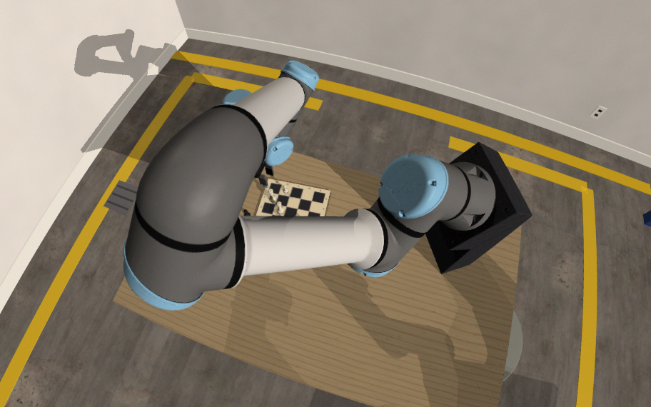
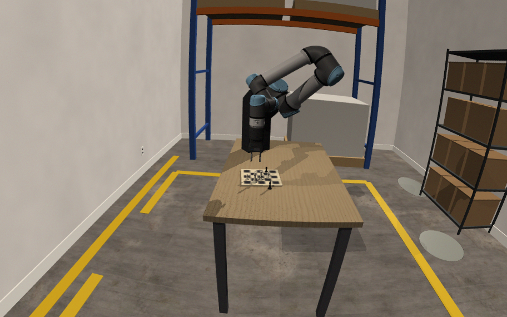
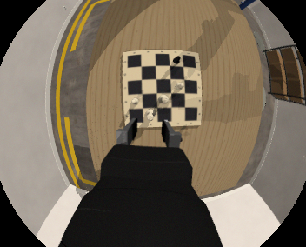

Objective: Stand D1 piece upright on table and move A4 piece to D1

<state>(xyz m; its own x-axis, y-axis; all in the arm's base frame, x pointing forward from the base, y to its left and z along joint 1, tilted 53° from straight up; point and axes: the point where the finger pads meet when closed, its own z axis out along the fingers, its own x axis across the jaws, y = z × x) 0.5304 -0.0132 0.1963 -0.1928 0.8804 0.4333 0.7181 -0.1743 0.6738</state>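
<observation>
Now: hand 80 mm past the chessboard, 10 mm to the right of it and 140 mm above it.
</observation>
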